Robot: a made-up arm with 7 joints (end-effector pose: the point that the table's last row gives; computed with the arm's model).
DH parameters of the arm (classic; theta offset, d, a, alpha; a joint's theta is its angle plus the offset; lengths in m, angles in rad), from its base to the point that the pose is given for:
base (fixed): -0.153 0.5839 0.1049 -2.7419
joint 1: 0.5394 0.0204 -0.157 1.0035
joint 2: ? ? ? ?
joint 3: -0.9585 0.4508 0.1 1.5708
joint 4: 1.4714 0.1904 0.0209 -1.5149
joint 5: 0 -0.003 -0.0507 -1.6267
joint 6: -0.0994 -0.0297 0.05 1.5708
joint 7: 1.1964 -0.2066 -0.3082 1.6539
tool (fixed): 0.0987 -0.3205 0 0
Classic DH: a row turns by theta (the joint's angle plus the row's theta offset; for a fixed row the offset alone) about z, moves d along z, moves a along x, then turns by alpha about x.
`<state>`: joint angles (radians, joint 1 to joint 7).
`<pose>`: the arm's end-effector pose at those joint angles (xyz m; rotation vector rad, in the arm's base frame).
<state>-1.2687 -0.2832 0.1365 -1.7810 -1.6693 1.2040 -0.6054</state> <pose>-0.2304 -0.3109 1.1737 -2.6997 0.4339 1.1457</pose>
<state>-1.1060 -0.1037 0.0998 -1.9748 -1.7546 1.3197 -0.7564</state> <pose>-0.0097 -0.3288 1.1769 -2.1078 0.6437 1.7555</pose>
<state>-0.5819 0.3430 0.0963 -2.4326 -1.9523 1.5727 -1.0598</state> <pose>0.0835 -0.4800 0.8339 -0.2368 0.8886 2.0712</pose>
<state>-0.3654 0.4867 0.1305 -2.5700 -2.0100 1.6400 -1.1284</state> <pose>-0.0247 -0.4642 0.7387 0.3209 0.8569 1.8980</pose>
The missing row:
joint 2: -0.206 -0.0127 -0.1294 1.7859
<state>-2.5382 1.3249 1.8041 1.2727 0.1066 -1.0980 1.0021</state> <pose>0.4778 0.4148 1.0267 -0.2794 -2.2065 2.1935</pose>
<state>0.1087 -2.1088 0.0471 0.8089 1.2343 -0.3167 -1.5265</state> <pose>-0.5499 -0.1917 0.6836 -2.4621 -1.4988 0.7340</pose>
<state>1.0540 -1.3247 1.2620 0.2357 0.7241 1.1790 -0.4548</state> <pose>-0.3359 0.1760 0.8219 -0.3348 0.1128 0.0926</pose>
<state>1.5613 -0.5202 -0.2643 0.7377 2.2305 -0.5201 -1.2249</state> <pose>0.1170 0.6977 1.2921 0.0435 1.3505 -1.0383</pose>
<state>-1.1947 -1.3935 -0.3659 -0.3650 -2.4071 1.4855 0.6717</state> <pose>-0.5100 -0.2510 0.5009 -0.0621 1.2493 -1.0931</pose>
